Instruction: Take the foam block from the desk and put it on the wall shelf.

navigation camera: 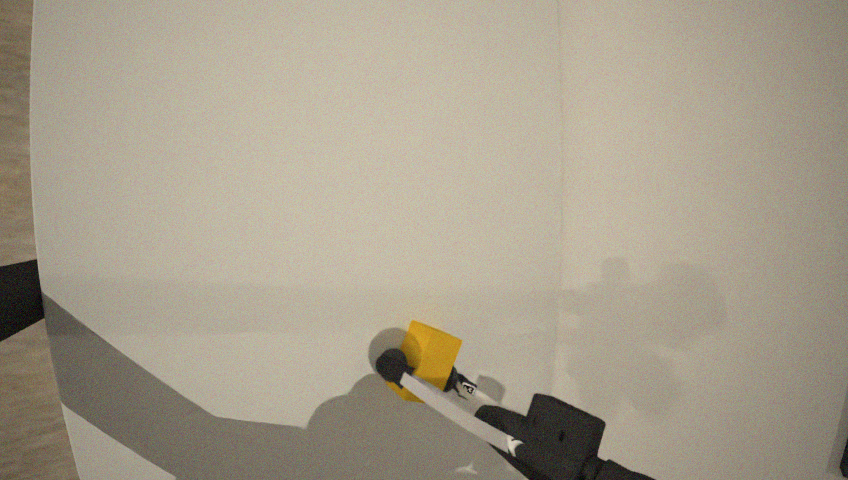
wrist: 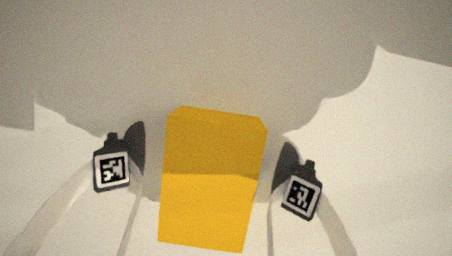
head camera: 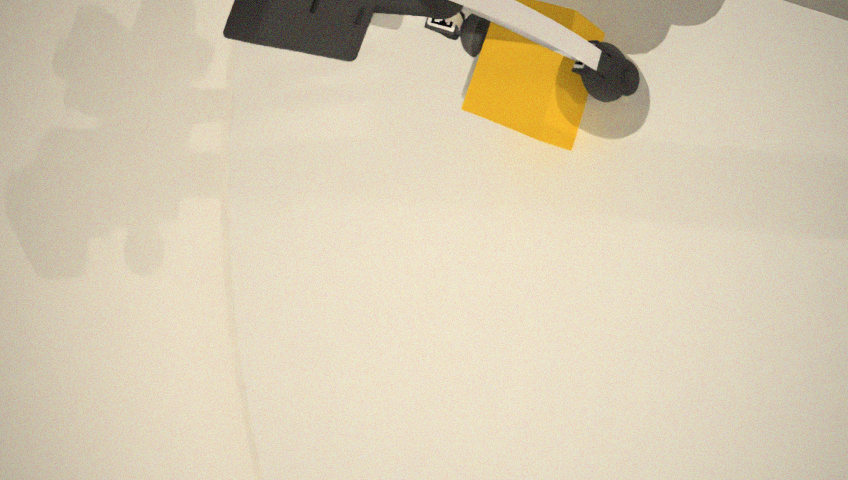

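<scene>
The foam block (head camera: 523, 89) (navigation camera: 433, 353) (wrist: 207, 215) is a yellow box that sits on the pale desk (head camera: 505, 327) (navigation camera: 297, 178). My gripper (head camera: 541, 53) (navigation camera: 422, 372) (wrist: 212, 150) is open around the block, with one dark fingertip on each side of it. In the wrist view a gap shows between each fingertip and the block. In the head view a pale finger strip crosses over the block and hides part of its top. The wall shelf does not show in these views.
A thin line runs across the pale surfaces, with grey shadows beyond it. A brown floor (navigation camera: 14, 148) shows past the desk's edge at the far left of the navigation view, where a black bar (navigation camera: 17, 297) also shows. Broad shadows lie around the block.
</scene>
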